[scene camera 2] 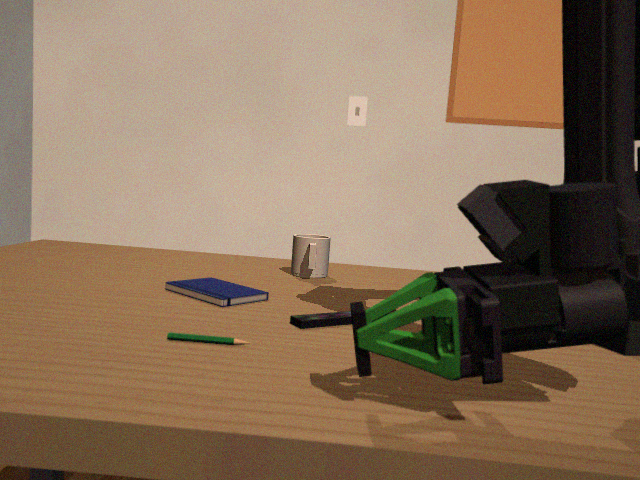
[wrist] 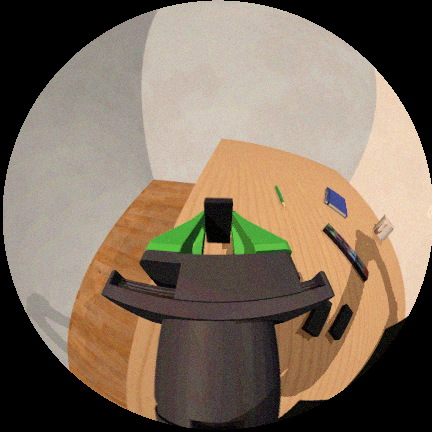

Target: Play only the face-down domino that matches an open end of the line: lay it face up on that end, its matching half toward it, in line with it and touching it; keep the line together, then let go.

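Frame: origin at the arm's base, x ahead, y left, z up, level; metres.
Where they show: gripper, fingertip midpoint: (scene camera 2: 354,332) (wrist: 217,215).
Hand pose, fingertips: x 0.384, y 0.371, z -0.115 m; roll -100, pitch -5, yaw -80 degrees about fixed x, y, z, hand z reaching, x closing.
Observation:
After its pixels a point has its place.
My gripper (scene camera 2: 361,334) @(x 0.384, y 0.371, z -0.115 m) (wrist: 217,215) @(x 0.384, y 0.371, z -0.115 m) is shut on a black domino (scene camera 2: 362,356) @(x 0.376, y 0.382, z -0.131 m) (wrist: 218,215) @(x 0.376, y 0.370, z -0.107 m). The domino is upright across the green fingertips, above the table; its marked face does not show. The line of dominoes (scene camera 2: 320,319) (wrist: 346,252) lies on the table, with small coloured pips in the wrist view too blurred to read; the fingers hide part of it in the scene view. Two more black dominoes lie to the lower right in the wrist view: one (wrist: 317,318) @(x 0.289, y 0.224, z -0.166 m) beside the gripper body and another (wrist: 341,322) @(x 0.271, y 0.171, z -0.166 m) to its right. Their upper faces look plain black.
A blue notebook (scene camera 2: 214,291) @(x 0.598, y 0.043, z -0.164 m) (wrist: 336,202) @(x 0.579, y 0.031, z -0.164 m) and a green pencil (scene camera 2: 204,338) @(x 0.545, y 0.249, z -0.170 m) (wrist: 280,196) @(x 0.533, y 0.247, z -0.169 m) lie on the wooden table (scene camera 2: 103,372) @(x 0.598, y 0.359, z -0.175 m) (wrist: 250,170) @(x 0.656, y 0.314, z -0.175 m) beyond the line's far end. A white mug (scene camera 2: 319,257) @(x 0.480, y -0.203, z -0.136 m) (wrist: 383,228) @(x 0.487, y -0.199, z -0.134 m) stands farther back. The table's front edge runs below the gripper in the scene view.

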